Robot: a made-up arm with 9 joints. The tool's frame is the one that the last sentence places.
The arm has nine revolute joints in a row. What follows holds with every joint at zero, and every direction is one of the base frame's. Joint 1 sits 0.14 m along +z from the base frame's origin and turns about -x. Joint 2 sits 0.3 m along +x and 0.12 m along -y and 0.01 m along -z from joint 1 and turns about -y. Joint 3 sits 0.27 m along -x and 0.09 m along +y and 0.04 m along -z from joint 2 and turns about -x. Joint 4 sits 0.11 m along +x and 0.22 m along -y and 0.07 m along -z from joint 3 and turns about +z. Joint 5 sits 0.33 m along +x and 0.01 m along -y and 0.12 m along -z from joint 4 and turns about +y. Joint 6 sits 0.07 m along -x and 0.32 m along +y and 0.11 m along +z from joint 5 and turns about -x. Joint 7 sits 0.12 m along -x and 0.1 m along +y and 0.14 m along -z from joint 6 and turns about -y. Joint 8 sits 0.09 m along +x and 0.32 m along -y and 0.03 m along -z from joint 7 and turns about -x. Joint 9 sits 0.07 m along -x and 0.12 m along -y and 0.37 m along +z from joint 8 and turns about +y. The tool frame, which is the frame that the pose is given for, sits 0.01 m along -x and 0.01 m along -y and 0.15 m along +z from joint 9; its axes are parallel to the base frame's.
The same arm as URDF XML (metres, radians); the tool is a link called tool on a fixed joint. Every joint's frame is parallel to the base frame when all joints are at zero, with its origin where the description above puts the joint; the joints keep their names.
<robot name="arm">
<joint name="joint 1" type="continuous"><parent link="base"/><child link="link1"/><origin xyz="0 0 0.14" rpy="0 0 0"/><axis xyz="-1 0 0"/></joint>
<joint name="joint 2" type="continuous"><parent link="link1"/><child link="link2"/><origin xyz="0.3 -0.12 -0.01" rpy="0 0 0"/><axis xyz="0 -1 0"/></joint>
<joint name="joint 3" type="continuous"><parent link="link2"/><child link="link3"/><origin xyz="-0.27 0.09 -0.04" rpy="0 0 0"/><axis xyz="-1 0 0"/></joint>
<joint name="joint 4" type="continuous"><parent link="link3"/><child link="link4"/><origin xyz="0.11 -0.22 -0.07" rpy="0 0 0"/><axis xyz="0 0 1"/></joint>
<joint name="joint 5" type="continuous"><parent link="link4"/><child link="link5"/><origin xyz="0.33 -0.01 -0.12" rpy="0 0 0"/><axis xyz="0 1 0"/></joint>
<joint name="joint 6" type="continuous"><parent link="link5"/><child link="link6"/><origin xyz="-0.07 0.32 0.11" rpy="0 0 0"/><axis xyz="-1 0 0"/></joint>
<joint name="joint 7" type="continuous"><parent link="link6"/><child link="link7"/><origin xyz="-0.12 0.1 -0.14" rpy="0 0 0"/><axis xyz="0 -1 0"/></joint>
<joint name="joint 8" type="continuous"><parent link="link7"/><child link="link8"/><origin xyz="0.09 -0.32 -0.03" rpy="0 0 0"/><axis xyz="-1 0 0"/></joint>
<joint name="joint 9" type="continuous"><parent link="link8"/><child link="link9"/><origin xyz="-0.07 -0.12 0.37" rpy="0 0 0"/><axis xyz="0 1 0"/></joint>
<joint name="tool_fixed" type="fixed"><parent link="link9"/><child link="tool"/><origin xyz="-0.01 -0.01 0.15" rpy="0 0 0"/></joint>
<link name="base"/>
<link name="link1"/>
<link name="link2"/>
<link name="link3"/>
<link name="link4"/>
<link name="link5"/>
<link name="link6"/>
<link name="link7"/>
<link name="link8"/>
<link name="link9"/>
<link name="tool"/>
</robot>

